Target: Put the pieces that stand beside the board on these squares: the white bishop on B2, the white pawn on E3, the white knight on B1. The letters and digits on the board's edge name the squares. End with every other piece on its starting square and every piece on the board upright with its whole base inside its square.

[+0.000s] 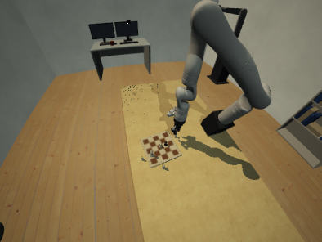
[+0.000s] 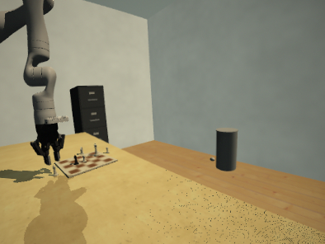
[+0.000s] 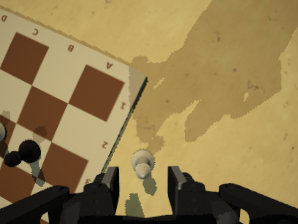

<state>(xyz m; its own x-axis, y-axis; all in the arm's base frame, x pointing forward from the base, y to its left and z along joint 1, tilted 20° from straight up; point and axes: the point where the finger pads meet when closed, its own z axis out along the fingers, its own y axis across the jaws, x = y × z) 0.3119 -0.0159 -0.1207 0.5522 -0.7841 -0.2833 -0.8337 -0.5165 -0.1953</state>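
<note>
The black chess piece lies 9 cm ahead of my hand, 5 cm to the left of it and 4 cm below it. Also, from my hand: chessboard (13 cm ahead, 6 cm to the left, 7 cm below).
</note>
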